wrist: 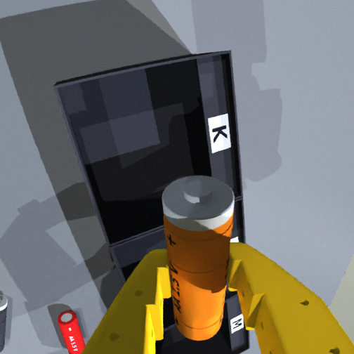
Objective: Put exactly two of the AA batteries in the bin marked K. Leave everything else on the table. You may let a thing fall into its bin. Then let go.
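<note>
My gripper (199, 285) is shut on an orange AA battery (200, 265) with a silver top. The two yellow jaws press on its sides, and it stands with its plus end toward the top of the view. The black bin marked K (236, 170) lies beyond the battery, in the upper middle, with its white label (219, 133) on the right wall. No battery shows in the visible part of bin K. A red AA battery (73, 334) lies on the table at the lower left, left of the bins.
More compartments of the same black bin row run below K; one bears a label M (237, 323), and another label is mostly hidden behind the held battery. Part of a dark battery-like thing (2, 322) shows at the left edge. Grey table (310, 150) surrounds the bins.
</note>
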